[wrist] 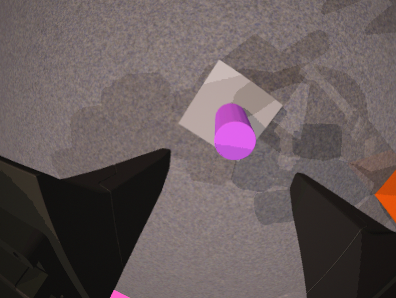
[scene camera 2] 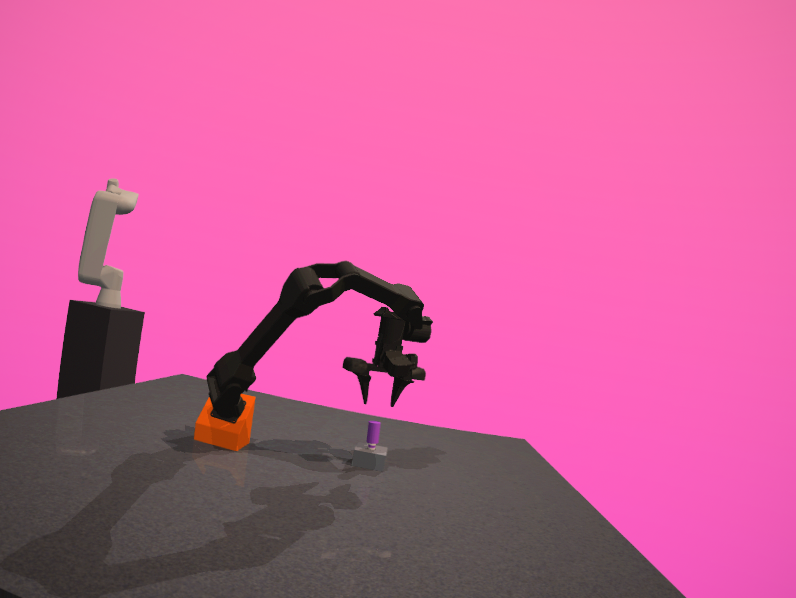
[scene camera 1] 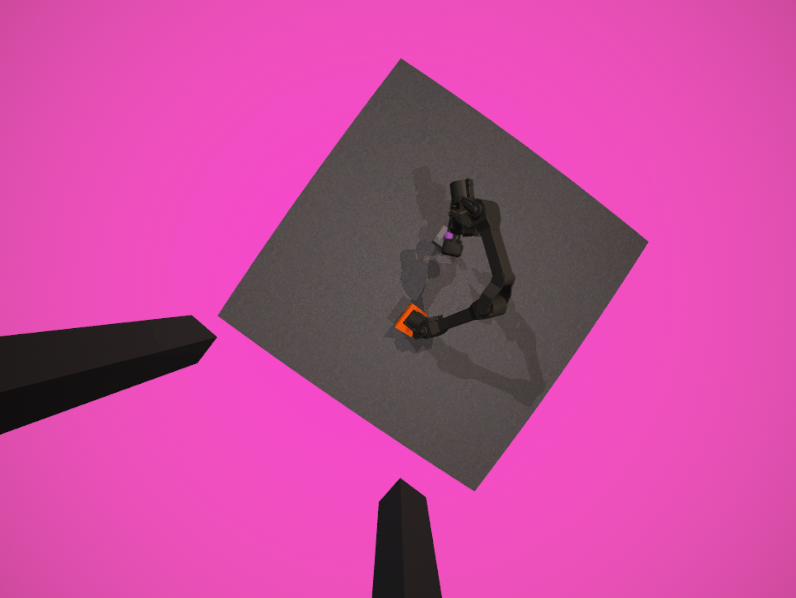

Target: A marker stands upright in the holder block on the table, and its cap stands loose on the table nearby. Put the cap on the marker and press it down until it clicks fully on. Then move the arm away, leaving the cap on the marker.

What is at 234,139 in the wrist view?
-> A purple cap.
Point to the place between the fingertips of my gripper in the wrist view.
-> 233,170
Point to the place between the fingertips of my gripper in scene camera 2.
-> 378,405
